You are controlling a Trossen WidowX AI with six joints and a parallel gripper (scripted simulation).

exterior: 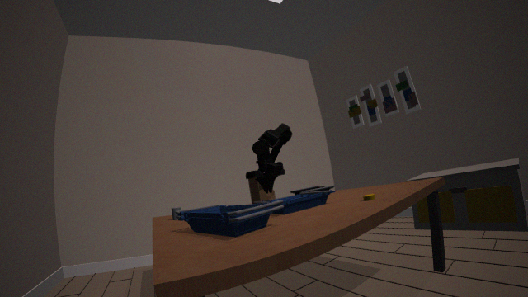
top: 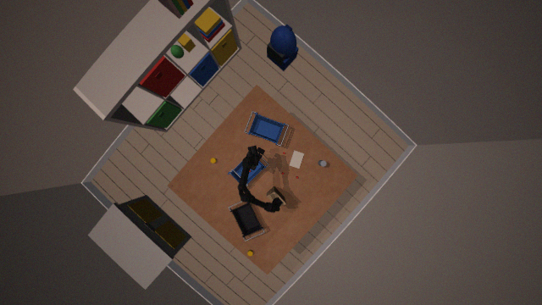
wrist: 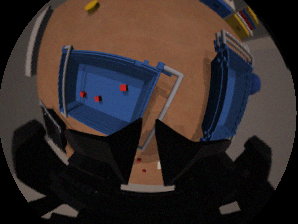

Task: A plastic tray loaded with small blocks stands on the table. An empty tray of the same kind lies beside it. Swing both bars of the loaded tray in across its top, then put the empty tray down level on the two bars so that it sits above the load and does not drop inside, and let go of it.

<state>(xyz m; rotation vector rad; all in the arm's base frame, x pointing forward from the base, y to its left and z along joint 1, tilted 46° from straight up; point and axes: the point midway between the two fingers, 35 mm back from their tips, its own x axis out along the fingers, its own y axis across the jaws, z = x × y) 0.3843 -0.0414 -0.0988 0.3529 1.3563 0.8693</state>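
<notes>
The tray is 35 cm behind my gripper tip, 45 cm to the left of it and 6 cm below it. The rest, counted from my gripper tip: white sheet 25 cm behind, 26 cm to the right, 10 cm below; grey cylinder 43 cm behind, 41 cm to the right, 7 cm below.
</notes>
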